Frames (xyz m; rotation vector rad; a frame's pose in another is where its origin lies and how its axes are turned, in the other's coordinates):
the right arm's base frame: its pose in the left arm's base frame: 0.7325 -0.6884 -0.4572 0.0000 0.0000 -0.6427
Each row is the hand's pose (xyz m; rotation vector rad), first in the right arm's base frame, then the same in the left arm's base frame.
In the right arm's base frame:
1: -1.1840 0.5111 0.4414 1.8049 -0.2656 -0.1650
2: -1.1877 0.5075 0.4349 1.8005 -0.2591 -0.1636
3: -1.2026 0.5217 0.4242 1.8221 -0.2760 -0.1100
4: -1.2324 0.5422 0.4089 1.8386 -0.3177 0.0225
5: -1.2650 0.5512 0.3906 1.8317 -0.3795 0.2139
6: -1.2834 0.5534 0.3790 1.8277 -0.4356 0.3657
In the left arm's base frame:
1: 0.0911 0.4304 -0.0158 1.6653 -0.8406 -0.6144
2: 0.0859 0.4297 -0.0223 1.6631 -0.8328 -0.6142
3: 0.0825 0.4500 -0.0330 1.6732 -0.8535 -0.5560
4: 0.0710 0.4843 -0.0483 1.6630 -0.8922 -0.4202
5: 0.0503 0.5110 -0.0666 1.6188 -0.9390 -0.2302
6: 0.0368 0.5238 -0.0782 1.5835 -0.9825 -0.0783

